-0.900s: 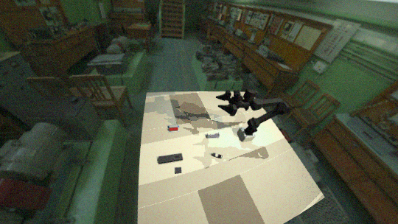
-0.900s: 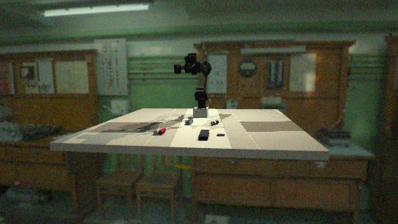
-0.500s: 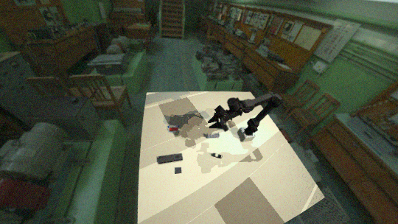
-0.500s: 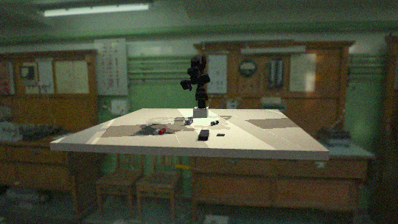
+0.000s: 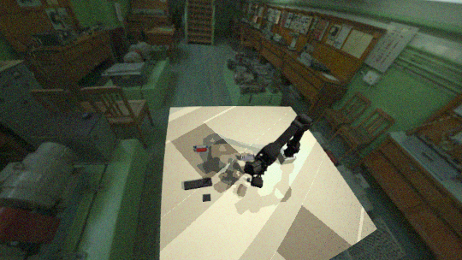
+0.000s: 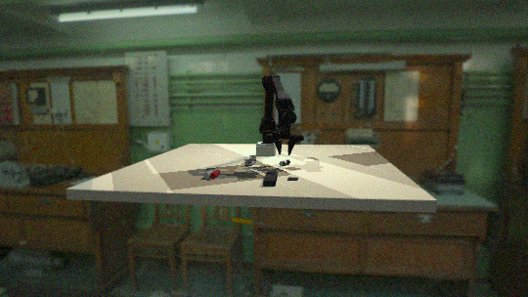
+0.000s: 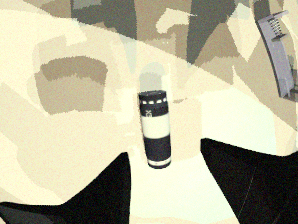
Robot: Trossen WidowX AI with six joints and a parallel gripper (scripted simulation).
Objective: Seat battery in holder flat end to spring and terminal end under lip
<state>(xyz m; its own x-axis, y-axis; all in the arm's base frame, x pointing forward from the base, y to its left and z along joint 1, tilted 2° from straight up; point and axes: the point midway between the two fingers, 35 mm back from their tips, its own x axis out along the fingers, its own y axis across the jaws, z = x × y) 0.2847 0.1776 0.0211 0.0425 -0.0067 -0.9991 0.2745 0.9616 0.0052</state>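
My gripper tip is now 40 mm above the battery. From my gripper tip the other things lie so: black bar: 330 mm ahead, 30 mm to the left, 40 mm below; black square: 280 mm ahead, 110 mm to the left, 50 mm below.
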